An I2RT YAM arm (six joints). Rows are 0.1 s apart.
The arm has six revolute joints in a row. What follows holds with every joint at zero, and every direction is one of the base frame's.
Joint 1 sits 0.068 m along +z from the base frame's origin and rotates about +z.
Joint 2 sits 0.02 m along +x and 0.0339 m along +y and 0.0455 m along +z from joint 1 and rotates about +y.
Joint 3 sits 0.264 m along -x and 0.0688 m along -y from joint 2 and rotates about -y.
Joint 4 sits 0.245 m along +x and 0.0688 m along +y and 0.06 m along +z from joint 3 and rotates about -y.
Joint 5 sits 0.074 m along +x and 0.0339 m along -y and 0.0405 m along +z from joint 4 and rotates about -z.
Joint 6 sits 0.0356 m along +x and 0.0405 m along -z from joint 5 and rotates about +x.
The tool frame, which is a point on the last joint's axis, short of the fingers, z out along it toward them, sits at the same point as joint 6; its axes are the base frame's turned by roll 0, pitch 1.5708 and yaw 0 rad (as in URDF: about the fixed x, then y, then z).
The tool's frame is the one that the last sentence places.
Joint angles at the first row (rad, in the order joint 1, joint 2, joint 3, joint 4, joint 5, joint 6):
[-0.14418, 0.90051, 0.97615, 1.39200, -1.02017, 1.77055]
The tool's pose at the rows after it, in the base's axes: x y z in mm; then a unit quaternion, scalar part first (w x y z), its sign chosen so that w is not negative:
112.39 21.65 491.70 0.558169 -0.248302 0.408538 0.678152
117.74 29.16 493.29 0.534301 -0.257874 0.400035 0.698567
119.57 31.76 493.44 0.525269 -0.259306 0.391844 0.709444
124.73 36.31 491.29 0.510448 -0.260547 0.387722 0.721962
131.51 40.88 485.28 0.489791 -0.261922 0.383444 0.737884
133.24 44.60 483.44 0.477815 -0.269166 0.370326 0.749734
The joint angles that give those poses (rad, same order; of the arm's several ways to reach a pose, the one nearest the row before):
[-0.07333, 0.91903, 0.98246, 1.40080, -0.99323, 1.77982]
[-0.00474, 0.94497, 0.99775, 1.40291, -0.98772, 1.77844]
[0.01923, 0.95737, 1.00092, 1.42085, -0.97446, 1.79130]
[0.05566, 0.97614, 0.99882, 1.43238, -0.96748, 1.79422]
[0.08773, 1.00450, 0.98483, 1.48330, -0.96183, 1.82591]
[0.11558, 1.02523, 0.98380, 1.53606, -0.94899, 1.85207]

